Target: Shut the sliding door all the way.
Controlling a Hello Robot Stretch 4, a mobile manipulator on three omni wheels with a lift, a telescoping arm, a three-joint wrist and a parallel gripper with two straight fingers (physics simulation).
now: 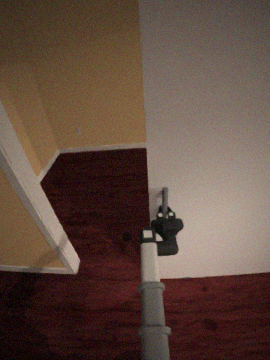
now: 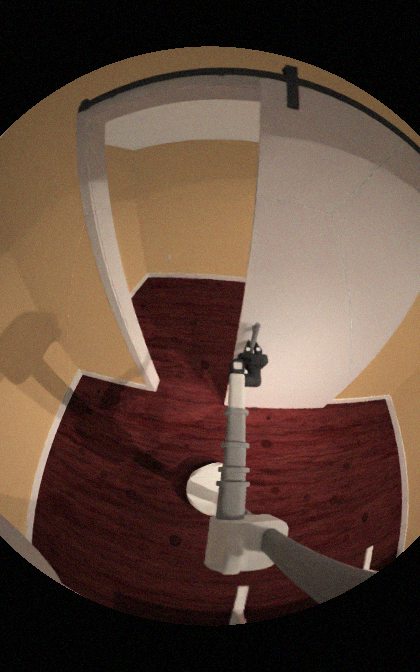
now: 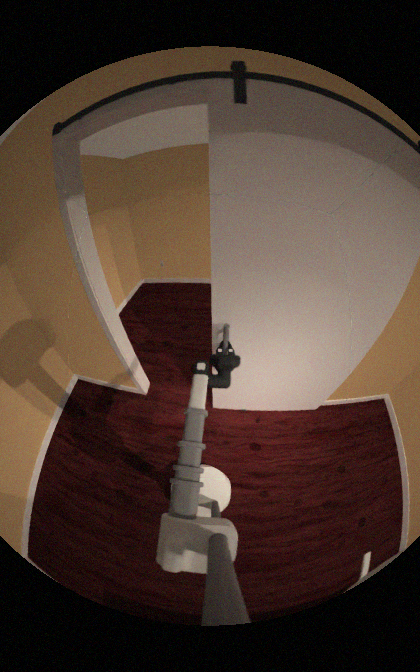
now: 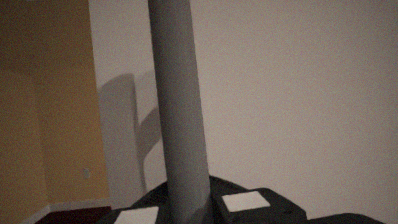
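Where they show: robot's base, origin of its link: point(image 2: 215, 487) point(image 3: 201, 489).
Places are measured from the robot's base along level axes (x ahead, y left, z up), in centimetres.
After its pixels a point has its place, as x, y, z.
Observation:
The pale sliding door point(image 1: 210, 125) {73.7, -25.5, 126.3} point(image 2: 300, 240) {73.8, -19.3, 138.8} point(image 3: 270, 240) {73.8, -22.8, 137.5} point(image 4: 300, 100) {73.9, -19.1, 93.6} covers the right part of the doorway; the left part stands open. Its grey vertical bar handle point(image 1: 165, 196) {67.2, -8.4, 98.3} point(image 2: 256, 330) {67.2, -8.5, 99.0} point(image 3: 226, 332) {67.2, -8.8, 98.3} point(image 4: 177, 100) {67.2, -8.3, 94.3} is near the door's left edge. My gripper point(image 1: 166, 212) point(image 2: 253, 346) {71.7, -8.4, 87.5} point(image 3: 225, 347) {71.7, -8.4, 87.5} point(image 4: 190, 192) {71.7, -8.4, 87.5} is shut on the handle, with one finger on each side of the bar. The handle's lower part is hidden by the gripper.
A white door post point(image 1: 37, 215) {80.4, 65.5, 75.7} point(image 2: 112, 270) {84.4, 64.1, 118.0} point(image 3: 95, 280) {85.5, 64.1, 116.6} stands at the opening's left side. A dark rail point(image 2: 215, 71) point(image 3: 200, 76) runs above the door. Yellow walls point(image 1: 100, 75) {305.7, 53.5, 121.0} and dark red floor point(image 1: 100, 200) {173.3, 56.0, -2.8} show through the opening.

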